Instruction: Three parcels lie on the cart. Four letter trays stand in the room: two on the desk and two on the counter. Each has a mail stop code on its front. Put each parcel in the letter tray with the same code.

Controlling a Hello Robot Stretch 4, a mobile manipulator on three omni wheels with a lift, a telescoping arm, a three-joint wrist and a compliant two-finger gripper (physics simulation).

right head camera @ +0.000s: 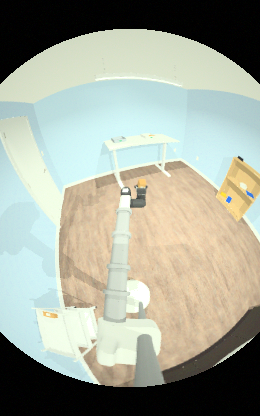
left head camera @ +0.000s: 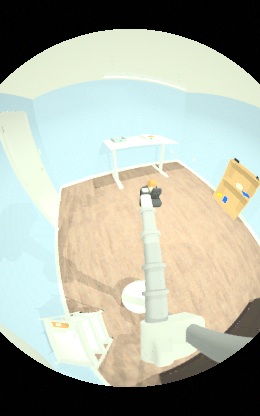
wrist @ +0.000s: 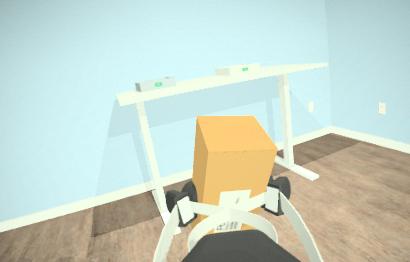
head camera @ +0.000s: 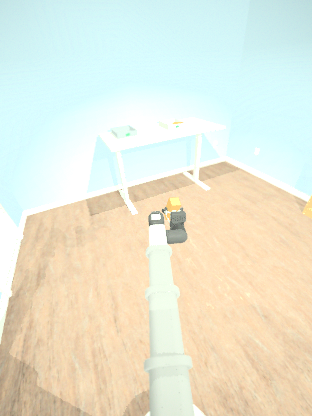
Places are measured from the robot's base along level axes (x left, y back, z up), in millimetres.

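Pixels of known places: gripper, fingertip midpoint: [wrist: 228,190]; robot's base at its link origin: [right head camera: 132,295] [left head camera: 139,295].
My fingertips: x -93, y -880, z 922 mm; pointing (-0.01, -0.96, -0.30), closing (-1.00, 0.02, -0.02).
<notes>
For each thing: its top centre in the pictures, then the offset to it from my fingertips. "spot": a spot on its surface instead. Level surfaces: height alone.
- orange-brown box parcel at its top centre: [wrist: 212,114] [head camera: 171,197] [right head camera: 140,178] [left head camera: 150,178] dx +4, dy +18, dz +84 mm
- white desk at its surface level: dz -4 mm
- grey letter tray at its top centre: [wrist: 153,79] [head camera: 123,129] [left head camera: 117,137] dx +417, dy -1652, dz +63 mm
- whitish letter tray at its top centre: [wrist: 235,65] [head camera: 171,121] dx -230, dy -1857, dz +63 mm
- orange thing at its top centre: [head camera: 177,122] dx -305, dy -1815, dz +55 mm
- orange parcel at its top centre: [left head camera: 58,324] [right head camera: 47,314] dx +724, dy +1183, dz -235 mm
- white cart at a spot on its surface: [left head camera: 70,345] spot: dx +647, dy +1391, dz -288 mm
- Wooden floor at its surface level: dz -949 mm
My gripper [head camera: 174,211] [wrist: 228,190] is shut on an orange-brown box parcel [head camera: 174,204] [left head camera: 151,183] [right head camera: 142,183] [wrist: 235,167]. It holds it in the air in front of the white desk [head camera: 145,137] [wrist: 197,86]. The parcel's white label is partly hidden by the fingers; its code is unreadable. A grey letter tray [head camera: 120,133] [wrist: 145,86] stands at the desk's left, a whitish letter tray [head camera: 167,126] [wrist: 230,71] to its right. Both have green code plates, too small to read. An orange thing [head camera: 178,123] shows at the whitish tray. Another orange parcel [left head camera: 60,325] [right head camera: 50,314] lies on the white cart [left head camera: 70,345] [right head camera: 62,340].
A wooden shelf unit [left head camera: 223,177] [right head camera: 228,177] with blue and yellow things stands by the right wall. A door [left head camera: 30,165] is on the left. A dark brown surface [left head camera: 246,320] [right head camera: 225,345] shows at the lower right. Wooden floor [head camera: 240,300] lies between my base and the desk.
</notes>
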